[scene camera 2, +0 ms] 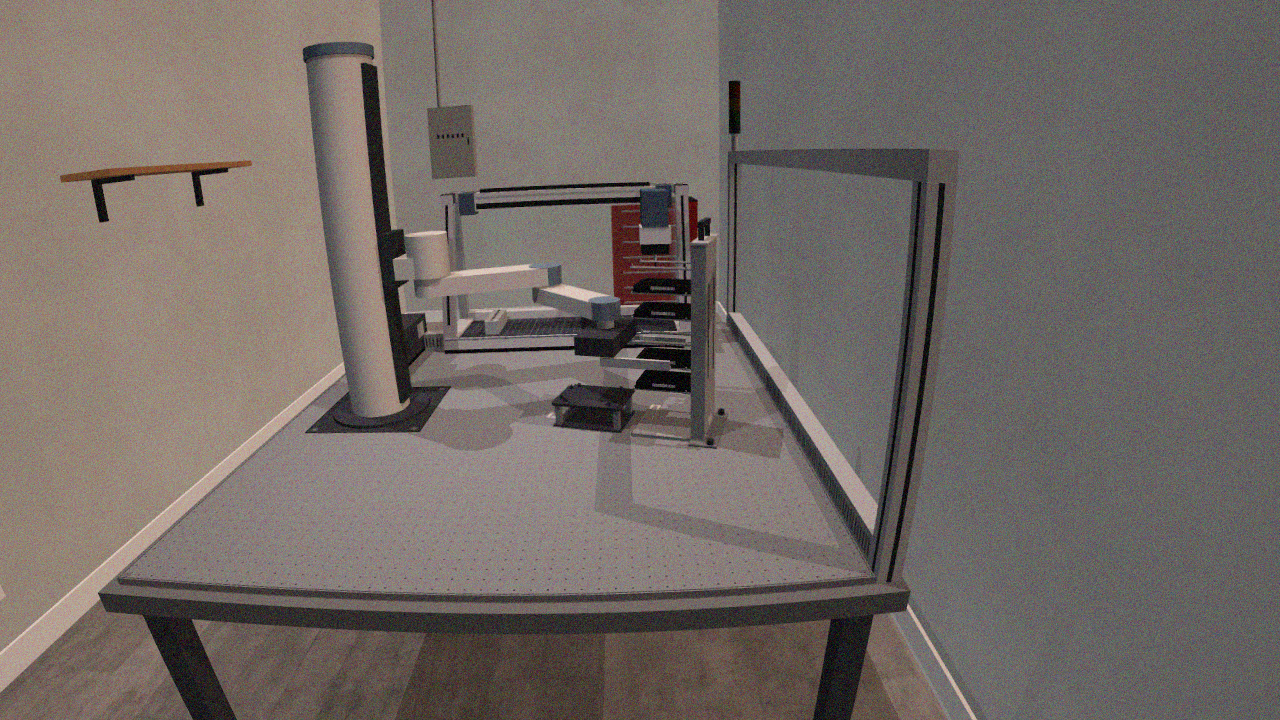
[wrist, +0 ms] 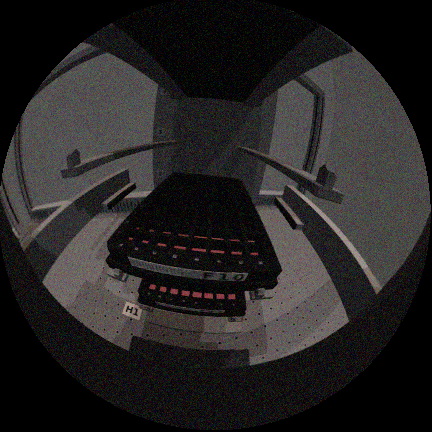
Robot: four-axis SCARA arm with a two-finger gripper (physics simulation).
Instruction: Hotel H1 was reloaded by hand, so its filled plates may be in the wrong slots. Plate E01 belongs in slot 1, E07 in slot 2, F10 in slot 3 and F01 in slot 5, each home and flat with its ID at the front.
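Places are measured from the arm's base along level axes (x back, y right, z up), in metres.
Pixels of known places: gripper, fingertip midpoint: (scene camera 2: 678, 353) (wrist: 203, 181); arm's base, origin of the base link: (scene camera 2: 382, 412).
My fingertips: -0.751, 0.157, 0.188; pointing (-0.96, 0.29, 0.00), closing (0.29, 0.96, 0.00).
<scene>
Ahead of a thing's pixels: the offset from my fingertips to its top centre, as dx, dy, dz.
Hotel H1 (scene camera 2: 704, 358) holds several dark plates, with an empty level between the lower pair and the upper pair. Plate F10 {+0.022, -0.007, -0.004} (scene camera 2: 663, 356) (wrist: 200, 215) is second from the bottom and looks flat, its ID at the front. The lowest plate {+0.022, -0.007, -0.057} (scene camera 2: 662, 382) (wrist: 192, 302) lies under F10; its ID is unreadable. Two upper plates {+0.022, -0.007, +0.102} (scene camera 2: 662, 310) {+0.022, -0.007, +0.156} (scene camera 2: 662, 286) also show no readable ID. My gripper (scene camera 2: 653, 363) (wrist: 203, 181) is open and empty, at about F10's height. In the wrist view its fingers reach along both sides of F10, with visible gaps to the plate.
A low dark stand (scene camera 2: 593, 396) is on the table in front of the hotel. Empty ledges (wrist: 122, 146) (wrist: 280, 167) run above F10. The arm column (scene camera 2: 353, 241) is at the left, a gantry frame (scene camera 2: 451, 268) behind, and a guard frame (scene camera 2: 926, 358) along the right edge.
</scene>
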